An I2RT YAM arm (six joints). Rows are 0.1 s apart.
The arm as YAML. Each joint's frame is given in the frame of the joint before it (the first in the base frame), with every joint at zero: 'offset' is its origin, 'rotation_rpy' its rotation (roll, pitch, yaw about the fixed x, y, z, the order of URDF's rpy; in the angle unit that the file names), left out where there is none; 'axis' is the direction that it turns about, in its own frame. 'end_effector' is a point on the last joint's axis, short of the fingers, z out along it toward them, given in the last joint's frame.
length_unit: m
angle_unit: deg
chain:
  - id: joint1
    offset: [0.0, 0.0, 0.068]
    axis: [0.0, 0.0, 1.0]
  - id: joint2
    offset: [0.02, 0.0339, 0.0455]
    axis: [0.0, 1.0, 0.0]
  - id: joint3
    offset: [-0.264, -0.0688, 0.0]
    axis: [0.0, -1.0, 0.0]
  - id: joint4
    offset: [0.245, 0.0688, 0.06]
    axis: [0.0, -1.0, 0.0]
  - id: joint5
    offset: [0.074, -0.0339, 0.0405]
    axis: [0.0, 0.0, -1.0]
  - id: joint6
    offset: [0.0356, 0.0, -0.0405]
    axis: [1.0, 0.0, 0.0]
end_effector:
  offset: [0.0, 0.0, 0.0]
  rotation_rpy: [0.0, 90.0, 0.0]
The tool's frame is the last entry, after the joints.
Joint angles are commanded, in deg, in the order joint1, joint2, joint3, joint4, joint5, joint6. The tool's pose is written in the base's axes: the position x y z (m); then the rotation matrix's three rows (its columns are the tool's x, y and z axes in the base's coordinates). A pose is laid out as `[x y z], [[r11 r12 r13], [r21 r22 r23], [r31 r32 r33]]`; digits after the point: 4 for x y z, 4 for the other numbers.
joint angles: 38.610 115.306 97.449 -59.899 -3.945 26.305
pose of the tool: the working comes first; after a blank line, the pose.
Where each joint sits with the arm in this pose, in the base's axes (m; each line is computed from the numbers above, not from the rounded line before):
joint1: 0.0000 0.0000 0.0680
joint2: -0.0055 0.0390 0.1135
joint3: 0.1256 0.0556 0.3522
joint4: 0.2793 0.2664 0.3341
joint5: 0.3436 0.2744 0.2704
joint6: 0.3170 0.2563 0.2271
the tool: 0.3170 0.2563 0.2271

[0.3170 0.2563 0.2271], [[-0.9655 -0.2299 0.1224], [-0.2052 0.9609 0.1858], [-0.1603 0.1543 -0.9749]]
